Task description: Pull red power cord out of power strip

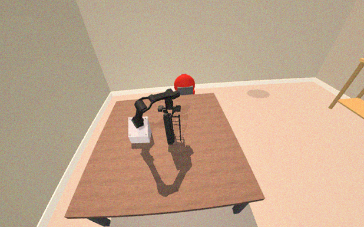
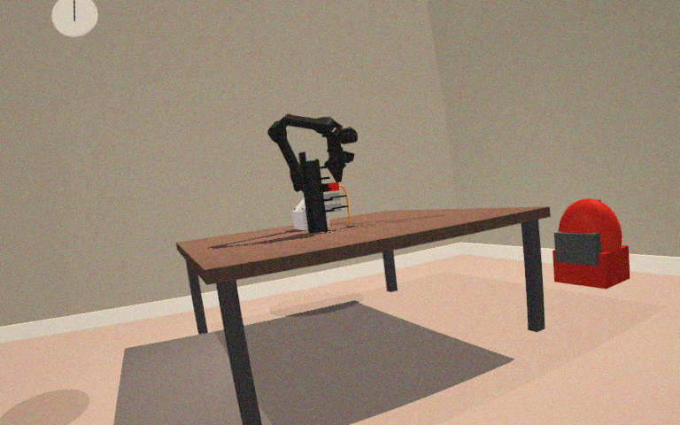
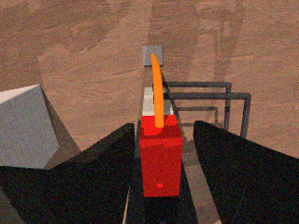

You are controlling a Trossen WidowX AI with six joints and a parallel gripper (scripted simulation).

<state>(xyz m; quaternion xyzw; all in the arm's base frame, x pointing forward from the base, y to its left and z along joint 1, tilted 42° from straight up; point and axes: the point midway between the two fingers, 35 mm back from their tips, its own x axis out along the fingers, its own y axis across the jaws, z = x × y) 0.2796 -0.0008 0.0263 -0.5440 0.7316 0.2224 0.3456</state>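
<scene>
The red plug lies 1 cm behind my gripper tip, 5 cm to the right of it and 1 cm below it.
</scene>
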